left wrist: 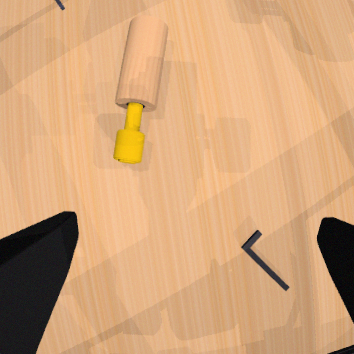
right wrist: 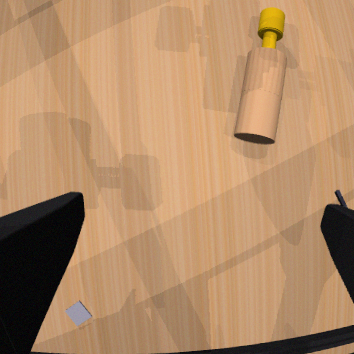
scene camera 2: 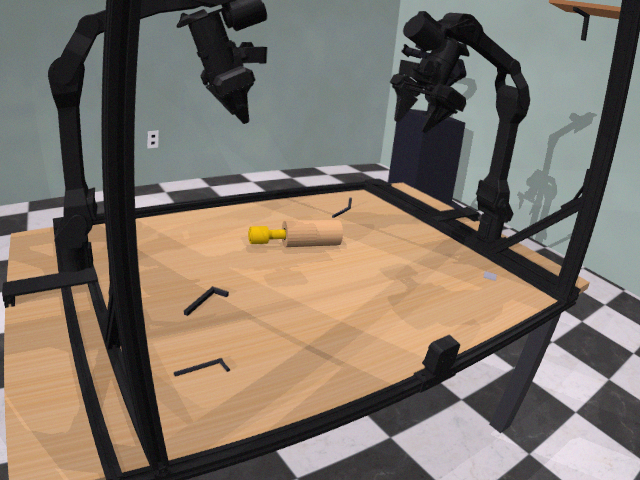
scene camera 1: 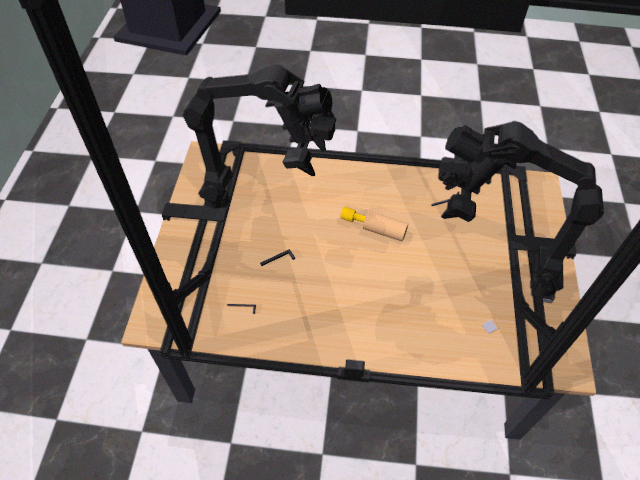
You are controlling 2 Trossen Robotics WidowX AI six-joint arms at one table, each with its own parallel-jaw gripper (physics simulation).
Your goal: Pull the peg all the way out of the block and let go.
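Frame: origin at the left arm's base, x ahead, y up, z right, level; centimetres.
Seen in the pictures: left gripper, fingertip midpoint: (left wrist: 202,227) (scene camera 2: 240,118) (scene camera 1: 319,163); right gripper, fingertip midpoint: (right wrist: 207,211) (scene camera 2: 409,126) (scene camera 1: 444,203); left arm's base, link origin: (scene camera 2: 75,267) (scene camera 1: 216,202); right arm's base, link origin: (scene camera 2: 488,236) (scene camera 1: 542,288).
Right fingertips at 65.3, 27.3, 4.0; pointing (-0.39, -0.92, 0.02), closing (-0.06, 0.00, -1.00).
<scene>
Offsets run from my right fingertips to a thing's middle, as dx, dy, dz. "*": to the spot under its first point.
The yellow peg @(-21.5, -26.5, -10.1) (scene camera 1: 347,213) (scene camera 2: 258,235) (left wrist: 129,146) (right wrist: 272,21) has a thick head and a thinner shaft. Its shaft end is in the hole of the round wooden block @(-14.1, -26.4, -9.4) (scene camera 1: 385,227) (scene camera 2: 313,233) (left wrist: 143,62) (right wrist: 260,100); the head and part of the shaft stick out. The block lies on its side on the table. My left gripper (scene camera 1: 318,161) (scene camera 2: 244,119) (left wrist: 202,227) is open and empty, high above the table, off the peg's head end. My right gripper (scene camera 1: 444,198) (scene camera 2: 411,125) (right wrist: 207,211) is open and empty, raised beyond the block's far end.
A thick hex key @(-40.9, -28.8, +9.8) (scene camera 1: 275,257) (scene camera 2: 199,300) (left wrist: 267,268) and a thin one @(-45.3, -28.9, +27.3) (scene camera 1: 240,305) (scene camera 2: 197,367) lie toward the front left. Another @(+1.1, -27.6, -26.1) (scene camera 1: 439,202) (scene camera 2: 341,211) (right wrist: 340,197) lies behind the block. A grey square @(* +19.7, -28.9, +13.3) (scene camera 1: 489,326) (scene camera 2: 490,276) (right wrist: 79,313) lies at the right.
</scene>
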